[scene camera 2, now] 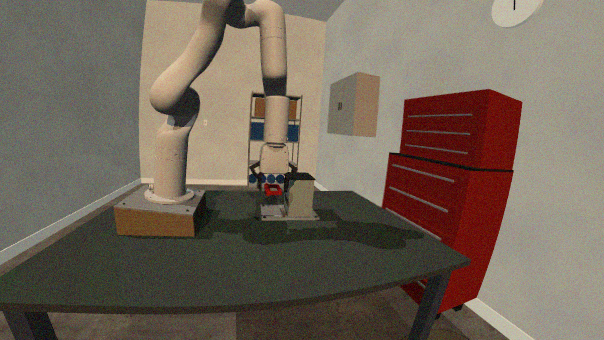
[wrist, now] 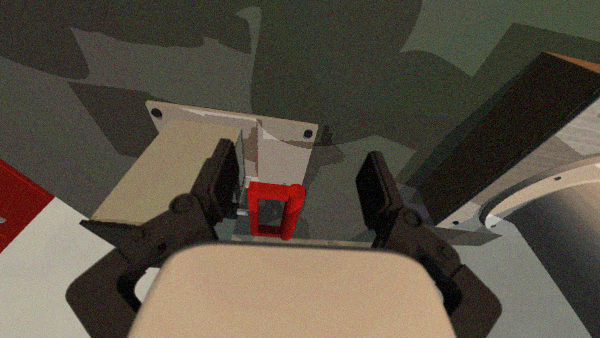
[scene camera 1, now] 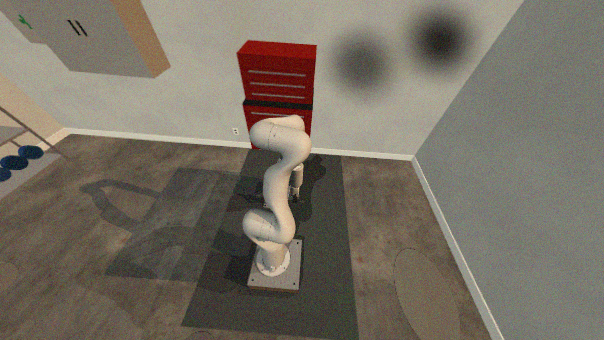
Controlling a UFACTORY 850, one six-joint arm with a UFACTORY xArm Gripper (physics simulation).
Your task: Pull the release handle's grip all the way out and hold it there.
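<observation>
The release handle's red rectangular grip (scene camera 2: pixel 279 191) (wrist: pixel 295 212) stands out from the side of an upright pale housing (scene camera 2: pixel 299 197) (wrist: pixel 165 170) with a dark top. A short piece of light rod (wrist: pixel 242 212) shows between them. The housing stands on a light base plate (scene camera 2: pixel 272 217) (wrist: pixel 285 155). My gripper (scene camera 2: pixel 273 182) (wrist: pixel 300 160) is open and empty, pointing down over the grip. In the wrist view the grip lies between the two fingers, nearer the left one, which overlaps the housing's edge. Touching cannot be told. In scene camera 1 the arm hides the handle.
The dark green table (scene camera 2: pixel 200 275) (scene camera 1: pixel 325 300) carries the arm's wooden base block (scene camera 2: pixel 155 222) (scene camera 1: pixel 275 282) on the robot side of the housing. A red tool cabinet (scene camera 2: pixel 450 200) (scene camera 1: pixel 280 75) stands beyond the table. A shelf rack stands in the background behind the gripper.
</observation>
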